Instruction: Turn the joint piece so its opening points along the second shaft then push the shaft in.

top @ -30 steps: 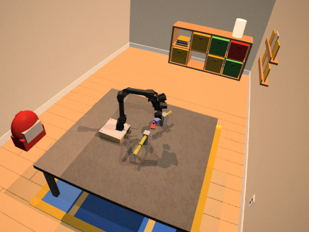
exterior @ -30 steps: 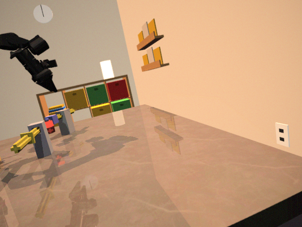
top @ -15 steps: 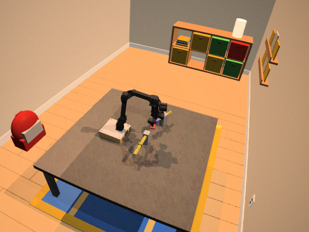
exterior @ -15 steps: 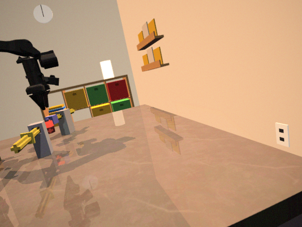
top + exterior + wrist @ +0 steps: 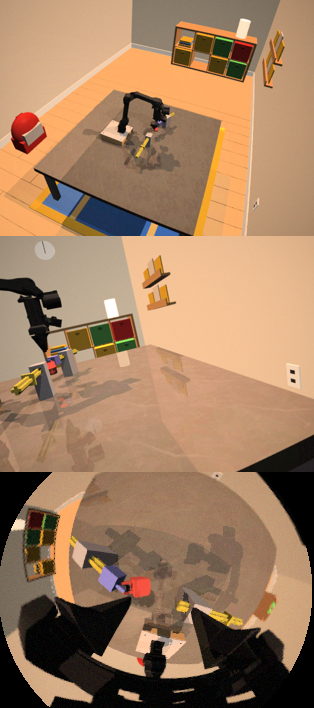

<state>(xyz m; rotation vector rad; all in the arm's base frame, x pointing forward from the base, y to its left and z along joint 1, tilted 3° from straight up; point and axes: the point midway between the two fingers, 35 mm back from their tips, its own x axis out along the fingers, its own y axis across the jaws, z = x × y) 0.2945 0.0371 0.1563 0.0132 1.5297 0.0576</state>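
Now: the red square joint piece 8 cm below my gripper tip, 6 cm to the left of it and 1 cm behind it.
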